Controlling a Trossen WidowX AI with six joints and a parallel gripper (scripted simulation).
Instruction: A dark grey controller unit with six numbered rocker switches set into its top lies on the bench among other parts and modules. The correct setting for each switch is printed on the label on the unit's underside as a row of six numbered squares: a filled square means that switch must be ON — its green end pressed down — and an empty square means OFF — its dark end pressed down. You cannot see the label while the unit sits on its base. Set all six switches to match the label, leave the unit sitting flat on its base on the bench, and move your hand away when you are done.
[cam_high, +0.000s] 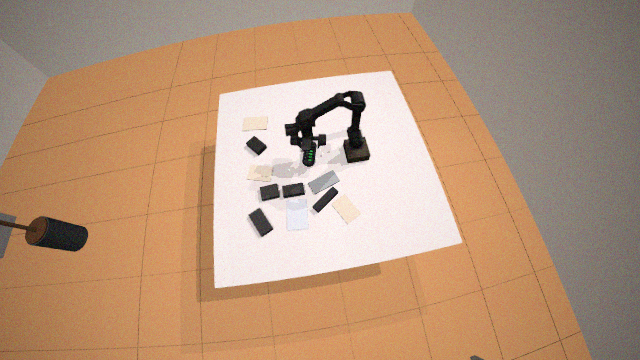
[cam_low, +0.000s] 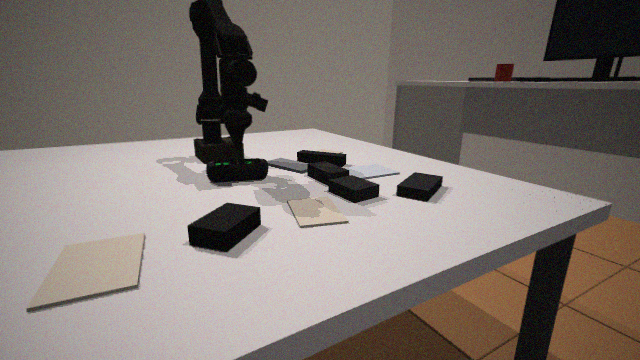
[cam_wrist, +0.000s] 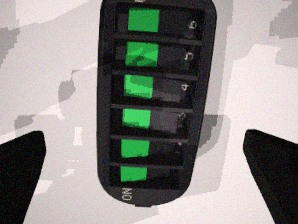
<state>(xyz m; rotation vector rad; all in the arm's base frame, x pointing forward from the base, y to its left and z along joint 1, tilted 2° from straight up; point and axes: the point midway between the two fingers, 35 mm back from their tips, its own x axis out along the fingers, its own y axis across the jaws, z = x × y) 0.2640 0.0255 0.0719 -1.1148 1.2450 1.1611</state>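
The grey plate lies 170 mm to the left of my gripper tip, 80 mm below it and 70 mm behind it. The rest, counted from my gripper tip: long dark block: 280 mm to the left, 70 mm below, 70 mm behind; then pale blue plate: 350 mm to the left, 90 mm below, 80 mm ahead.
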